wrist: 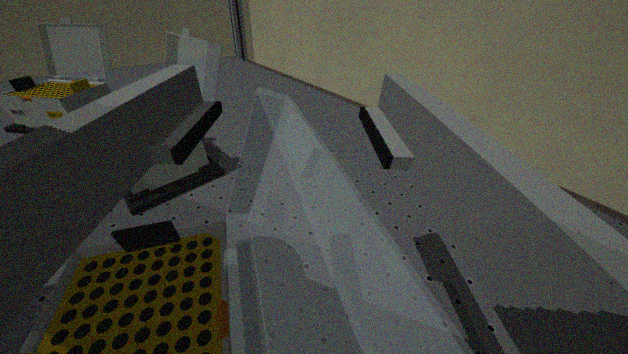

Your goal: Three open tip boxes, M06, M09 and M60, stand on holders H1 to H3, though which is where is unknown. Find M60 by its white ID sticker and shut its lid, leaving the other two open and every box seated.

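Places are measured from the arm's base along level axes (x right, y ahead, z up), in metres.
Pixels of known places: gripper, between the fingertips: [291, 91].
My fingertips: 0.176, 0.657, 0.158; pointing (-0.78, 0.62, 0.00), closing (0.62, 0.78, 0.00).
Ahead of a thing's pixels: the offset from my fingertips to its top centre, as dx, dy, dz. "*": to the spot under its first point.
The nearest tip box, with a yellow perforated rack {+0.018, -0.102, -0.071} [150, 295], is at lower left. Its clear lid {* +0.046, -0.030, +0.008} [300, 130] stands open on its right side, and the lid's top shows below the gap between the fingers. A second box {* -0.165, -0.054, -0.124} [170, 172] sits on a black holder {-0.225, -0.059, -0.131} [175, 191], mostly hidden by the left finger; its raised clear lid {-0.232, +0.007, +0.009} [195, 55] shows above that finger. A third box {* -0.425, -0.182, -0.100} [35, 107] is at far left with its lid {-0.506, -0.108, +0.009} [75, 50] upright. Small marks show on its front, too blurred to read; no M60 sticker is legible. My gripper [291, 91] is shut on nothing, its pads showing apart.
A perforated grey deck [370, 215] lies under the boxes. Dark strip-like shadows [452, 295] fall across it at lower right. A beige wall [450, 60] rises behind, with a dark vertical post {* -0.861, +0.360, -0.050} [238, 30] at upper middle.
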